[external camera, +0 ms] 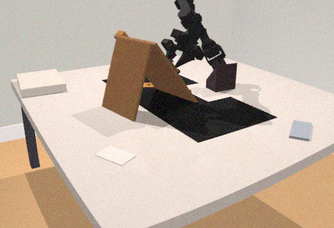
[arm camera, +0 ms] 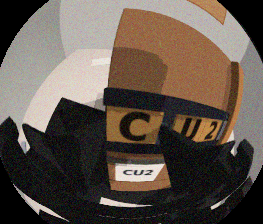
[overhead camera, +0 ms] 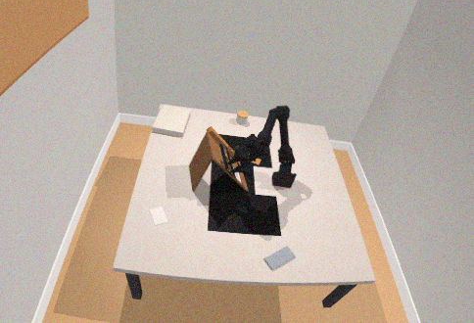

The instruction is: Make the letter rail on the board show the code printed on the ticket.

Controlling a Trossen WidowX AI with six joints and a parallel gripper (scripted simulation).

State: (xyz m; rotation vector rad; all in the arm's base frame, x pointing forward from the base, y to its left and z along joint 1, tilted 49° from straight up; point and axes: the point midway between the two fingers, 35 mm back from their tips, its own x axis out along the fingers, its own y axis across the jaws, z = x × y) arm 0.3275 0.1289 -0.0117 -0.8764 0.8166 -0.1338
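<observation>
Right now the letter tile marked c is right at my gripper tip. Also, from my gripper tip: black mat 17 cm below, 14 cm behind, 10 cm to the right; white ticket 8 cm below, 5 cm behind, 4 cm to the right; white card 33 cm ahead, 24 cm to the left, 17 cm below.
</observation>
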